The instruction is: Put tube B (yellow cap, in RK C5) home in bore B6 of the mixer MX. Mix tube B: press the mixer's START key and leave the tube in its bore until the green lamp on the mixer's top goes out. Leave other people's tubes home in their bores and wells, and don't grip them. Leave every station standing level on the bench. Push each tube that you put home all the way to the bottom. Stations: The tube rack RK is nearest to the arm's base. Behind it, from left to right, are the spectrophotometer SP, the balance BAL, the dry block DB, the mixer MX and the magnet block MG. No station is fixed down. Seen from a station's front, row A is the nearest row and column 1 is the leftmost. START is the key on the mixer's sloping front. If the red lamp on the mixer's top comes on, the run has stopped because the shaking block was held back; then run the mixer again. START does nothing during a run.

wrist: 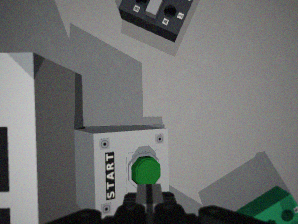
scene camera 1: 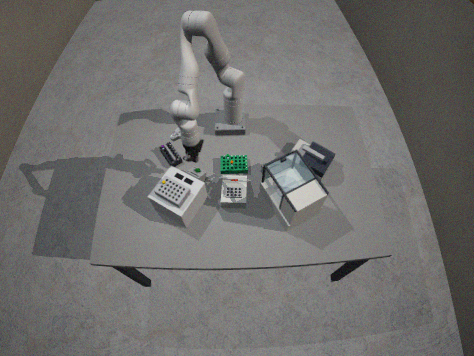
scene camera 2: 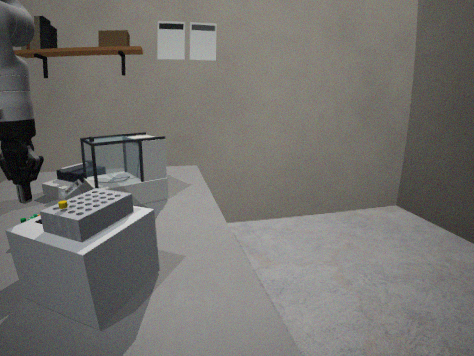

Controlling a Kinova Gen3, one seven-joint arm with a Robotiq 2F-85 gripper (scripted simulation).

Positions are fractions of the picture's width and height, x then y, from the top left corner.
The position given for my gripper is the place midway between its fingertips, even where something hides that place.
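There is a dry block (scene camera 1: 0.49, 0.55), and in the wrist view that block is out of frame. A mixer MX (scene camera 1: 0.41, 0.51) is here too, and I find the mixer MX again at (wrist: 0.20, 0.73). As for my gripper (scene camera 2: 0.06, 0.57) (wrist: 0.50, 0.90), it is visible in both of those views.
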